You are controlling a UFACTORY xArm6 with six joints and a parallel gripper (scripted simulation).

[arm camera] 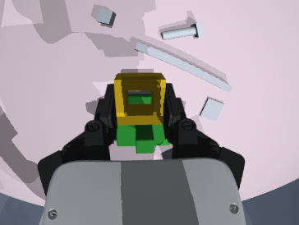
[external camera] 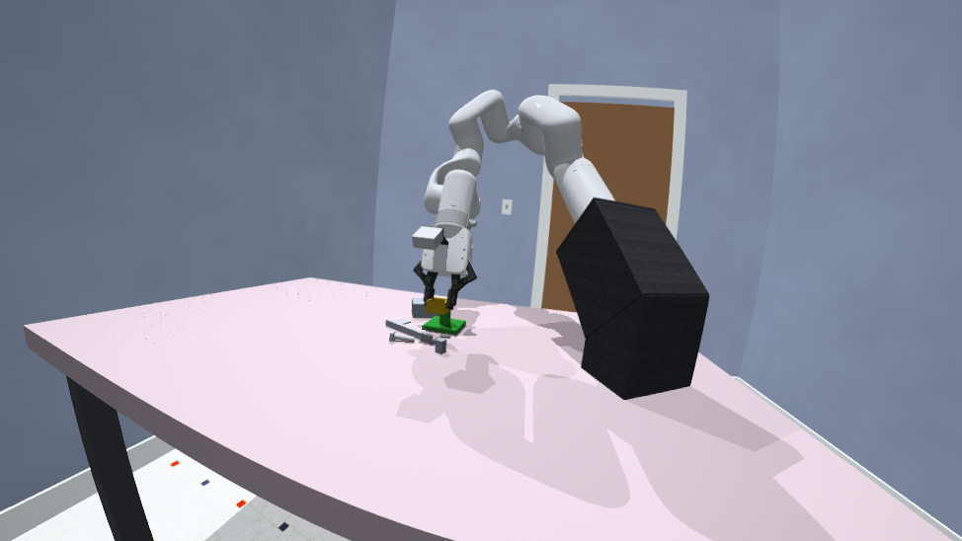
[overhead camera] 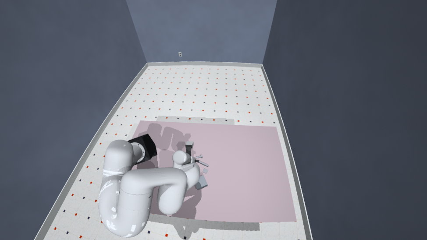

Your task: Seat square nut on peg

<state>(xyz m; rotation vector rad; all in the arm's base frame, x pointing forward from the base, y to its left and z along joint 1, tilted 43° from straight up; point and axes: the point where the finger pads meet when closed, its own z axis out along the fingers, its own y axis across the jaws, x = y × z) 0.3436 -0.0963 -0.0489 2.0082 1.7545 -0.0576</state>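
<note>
My hand is 7 cm above the long bar, 6 cm short of it and 1 cm to the right of it. Round my hand: small plate 9 cm ahead, 8 cm below, 6 cm to the right; then bolt 7 cm below, 7 cm ahead, 5 cm to the left; then grey block 15 cm to the right, 6 cm below, 5 cm ahead.
</note>
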